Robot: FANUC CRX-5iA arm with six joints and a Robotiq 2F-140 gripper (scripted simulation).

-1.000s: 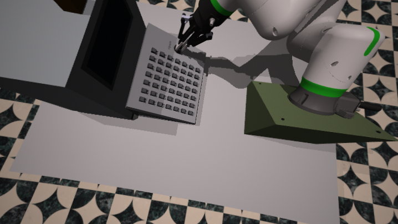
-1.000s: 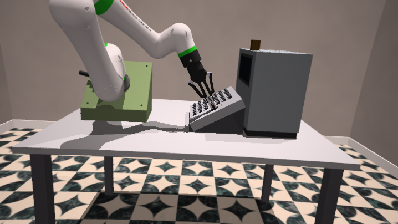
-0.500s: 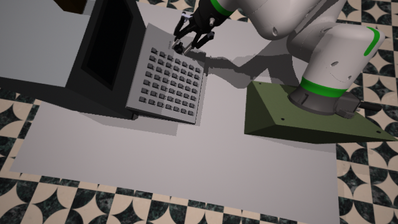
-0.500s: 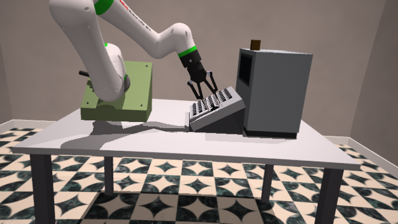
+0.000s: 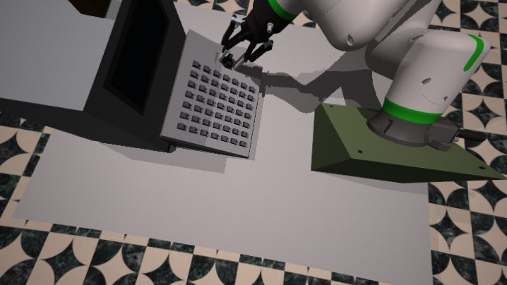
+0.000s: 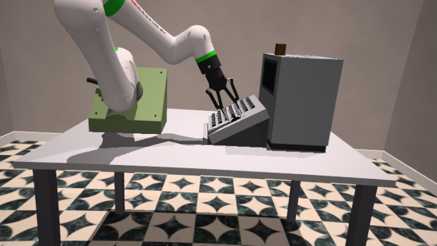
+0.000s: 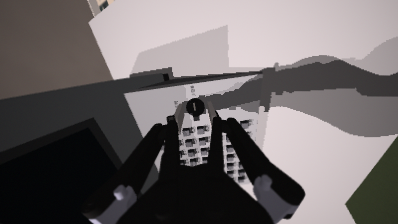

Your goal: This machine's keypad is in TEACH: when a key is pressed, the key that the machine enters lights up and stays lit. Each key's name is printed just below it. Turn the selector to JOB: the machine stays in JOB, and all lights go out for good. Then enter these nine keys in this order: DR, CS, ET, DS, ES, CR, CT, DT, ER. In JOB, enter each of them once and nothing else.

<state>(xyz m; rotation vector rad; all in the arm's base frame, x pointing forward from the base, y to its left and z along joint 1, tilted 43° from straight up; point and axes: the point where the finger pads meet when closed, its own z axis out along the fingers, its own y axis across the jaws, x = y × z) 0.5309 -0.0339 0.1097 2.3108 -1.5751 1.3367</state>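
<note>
The black selector knob lies 20 mm below my hand and 10 mm ahead of it. From my hand the other things lie so: key: 160 mm to the left, 50 mm below, 40 mm behind; then grey keypad: 120 mm to the left, 70 mm below, 20 mm ahead.
</note>
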